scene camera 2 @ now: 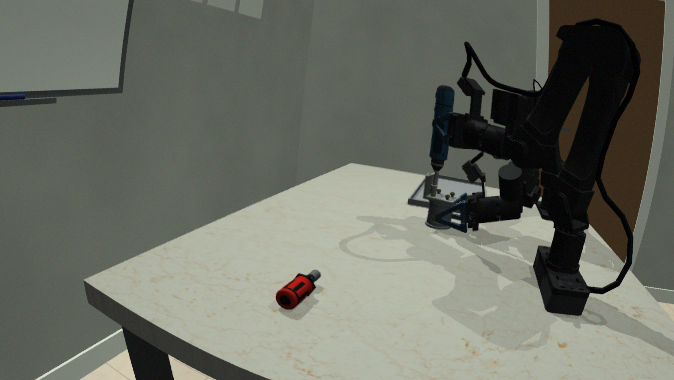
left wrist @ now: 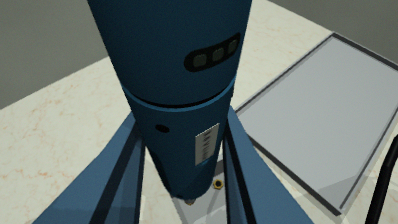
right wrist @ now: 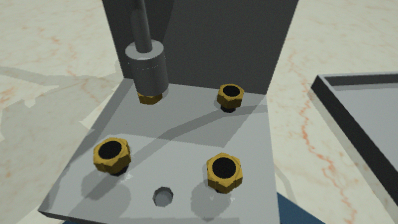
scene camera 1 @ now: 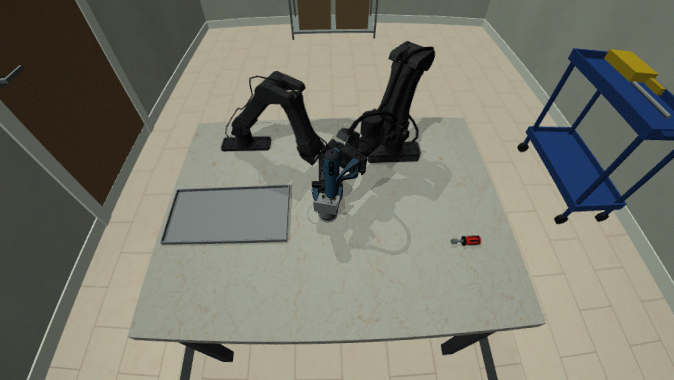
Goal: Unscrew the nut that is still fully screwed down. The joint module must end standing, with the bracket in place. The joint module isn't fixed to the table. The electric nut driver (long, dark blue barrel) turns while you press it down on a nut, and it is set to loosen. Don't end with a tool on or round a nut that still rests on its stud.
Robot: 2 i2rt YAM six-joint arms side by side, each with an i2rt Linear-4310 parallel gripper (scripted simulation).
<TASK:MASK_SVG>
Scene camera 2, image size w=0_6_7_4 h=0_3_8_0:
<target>my left gripper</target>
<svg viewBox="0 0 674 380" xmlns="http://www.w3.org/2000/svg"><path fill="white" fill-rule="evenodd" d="M464 77L463 80L472 90L470 114L448 112L441 117L433 119L432 126L438 132L445 145L460 149L476 149L486 153L481 144L483 140L482 133L491 124L488 124L484 116L480 116L482 95L485 95L485 91L474 79ZM438 123L448 121L446 134L438 126Z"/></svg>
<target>my right gripper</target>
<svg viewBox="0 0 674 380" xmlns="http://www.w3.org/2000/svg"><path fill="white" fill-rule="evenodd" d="M476 163L472 168L481 180L482 192L475 192L472 195L462 194L460 196L461 200L456 202L454 206L435 215L436 222L467 233L467 223L468 228L472 228L472 231L478 231L479 223L500 221L500 215L496 216L496 214L500 214L500 210L496 209L496 205L499 205L499 196L485 197L485 173L482 173ZM442 217L452 213L452 219L460 221L461 218L461 224L442 219Z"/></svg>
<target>electric nut driver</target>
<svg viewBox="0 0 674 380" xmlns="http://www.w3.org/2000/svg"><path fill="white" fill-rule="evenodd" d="M433 128L429 156L432 158L431 165L435 174L430 193L436 194L437 172L444 166L444 160L447 160L449 146L445 145L438 132ZM438 123L438 126L446 133L448 121ZM450 86L441 85L437 88L434 119L445 115L447 112L453 112L454 90Z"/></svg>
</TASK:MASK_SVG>
